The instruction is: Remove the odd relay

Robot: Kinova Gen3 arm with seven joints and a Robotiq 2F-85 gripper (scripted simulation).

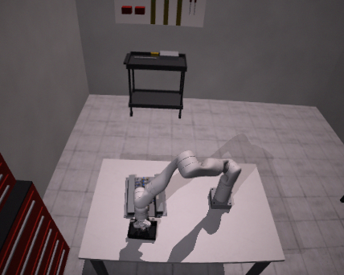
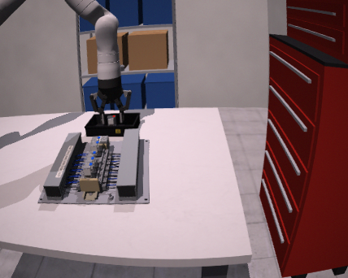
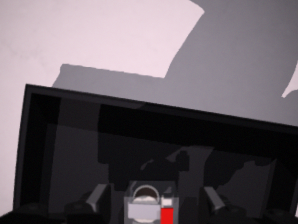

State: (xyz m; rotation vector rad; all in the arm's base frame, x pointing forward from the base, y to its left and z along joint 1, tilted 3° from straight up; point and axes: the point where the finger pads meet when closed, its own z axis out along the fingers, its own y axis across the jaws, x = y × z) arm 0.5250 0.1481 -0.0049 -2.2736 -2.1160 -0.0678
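The red-button relay is 10 mm below my hand. From my hand the other things lie so: black parts tray (20 mm below).
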